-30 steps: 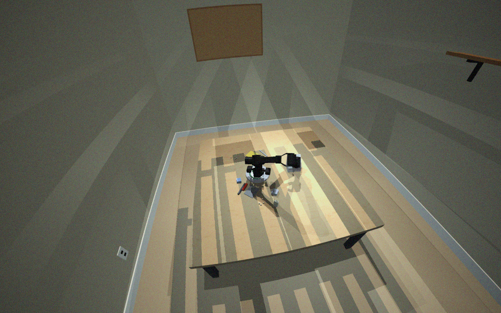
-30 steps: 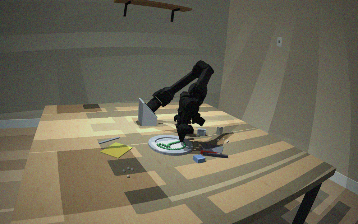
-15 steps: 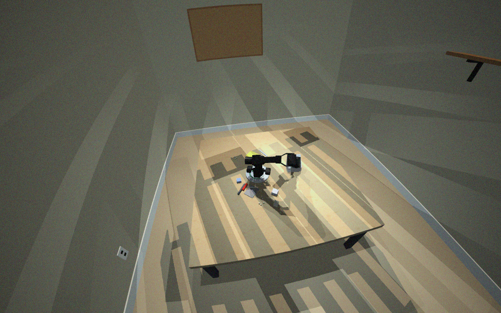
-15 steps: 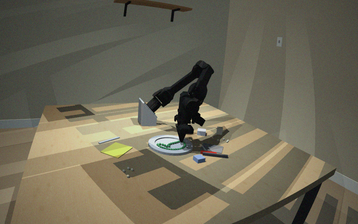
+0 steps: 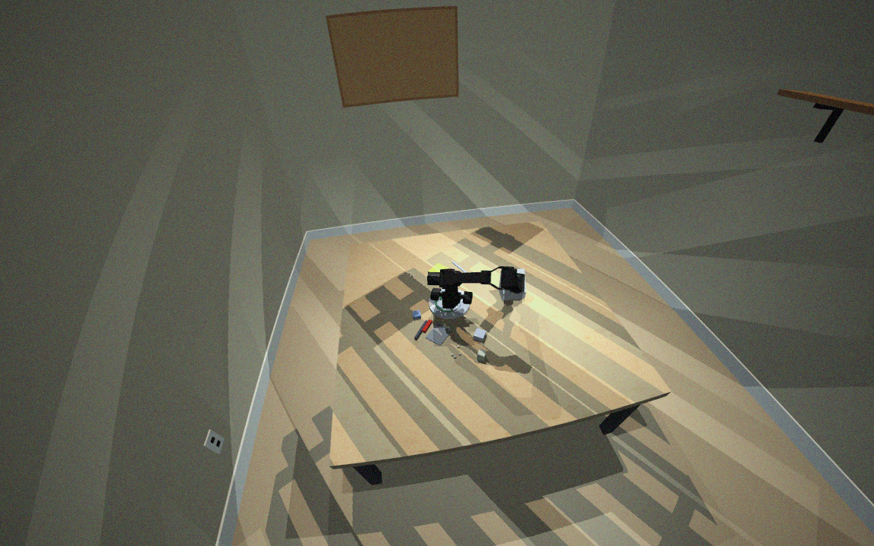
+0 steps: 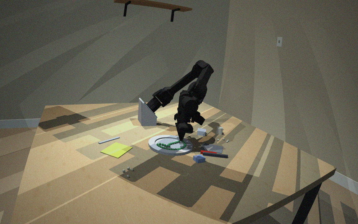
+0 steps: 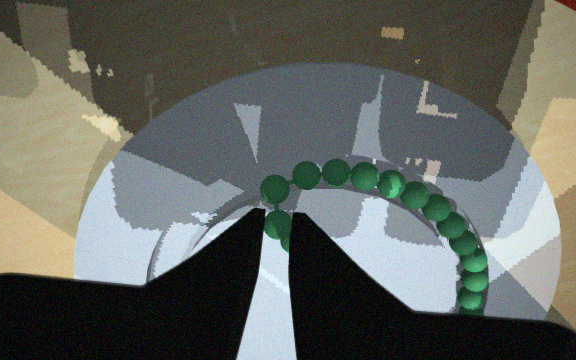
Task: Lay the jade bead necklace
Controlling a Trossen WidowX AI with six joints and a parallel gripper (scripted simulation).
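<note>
Right now the round grey bead board is 50 mm to the right of my gripper tip and 10 mm below it. Also, from my gripper tip: grey plate 110 mm to the left, 90 mm ahead, 20 mm below; then blue block 170 mm ahead, 20 mm to the right, 10 mm below; then red and black pen 150 mm ahead, 60 mm to the left, 10 mm below.
</note>
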